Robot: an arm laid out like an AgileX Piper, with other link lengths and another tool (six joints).
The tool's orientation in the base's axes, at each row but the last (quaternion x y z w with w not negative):
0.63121 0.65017 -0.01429 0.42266
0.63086 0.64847 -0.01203 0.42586
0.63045 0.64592 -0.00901 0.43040
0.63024 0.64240 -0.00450 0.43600
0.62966 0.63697 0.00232 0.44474
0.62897 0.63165 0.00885 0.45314
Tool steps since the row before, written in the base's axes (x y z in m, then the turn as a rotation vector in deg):
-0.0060 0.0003 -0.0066 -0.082 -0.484 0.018
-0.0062 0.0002 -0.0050 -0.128 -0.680 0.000
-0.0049 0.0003 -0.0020 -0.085 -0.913 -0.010
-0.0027 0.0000 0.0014 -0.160 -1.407 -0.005
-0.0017 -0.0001 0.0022 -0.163 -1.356 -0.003
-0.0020 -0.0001 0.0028 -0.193 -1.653 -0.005
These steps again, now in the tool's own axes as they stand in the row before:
0.0031 -0.0083 0.0009 -0.414 -0.157 0.212
0.0020 -0.0077 -0.0003 -0.570 -0.245 0.307
0.0006 -0.0050 -0.0016 -0.745 -0.262 0.466
-0.0013 -0.0014 -0.0024 -1.159 -0.422 0.696
-0.0016 -0.0001 -0.0022 -1.120 -0.413 0.664
-0.0021 0.0000 -0.0028 -1.363 -0.500 0.814

